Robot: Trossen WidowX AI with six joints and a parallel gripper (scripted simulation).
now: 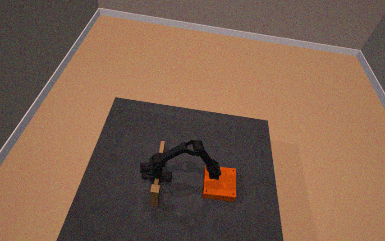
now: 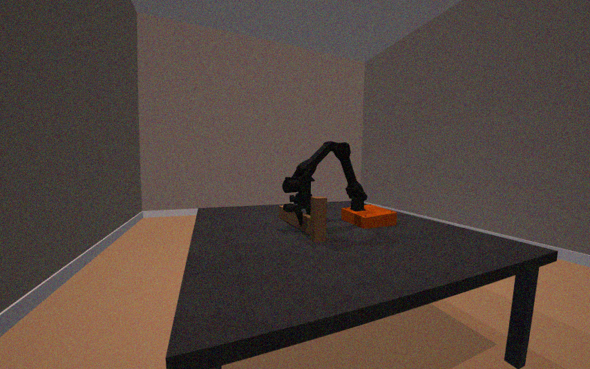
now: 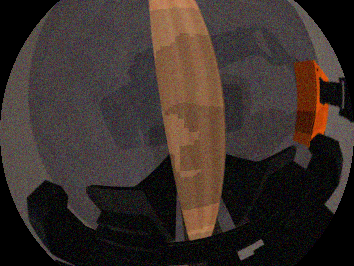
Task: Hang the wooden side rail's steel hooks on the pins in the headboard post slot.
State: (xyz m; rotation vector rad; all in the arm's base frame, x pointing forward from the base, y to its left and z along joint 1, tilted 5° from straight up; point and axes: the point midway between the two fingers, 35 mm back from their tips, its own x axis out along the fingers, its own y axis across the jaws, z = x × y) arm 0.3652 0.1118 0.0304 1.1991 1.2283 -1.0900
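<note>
Now: the wooden headboard post 1 cm behind my gripper tip, 12 cm to the left of it and 5 cm above it.
</note>
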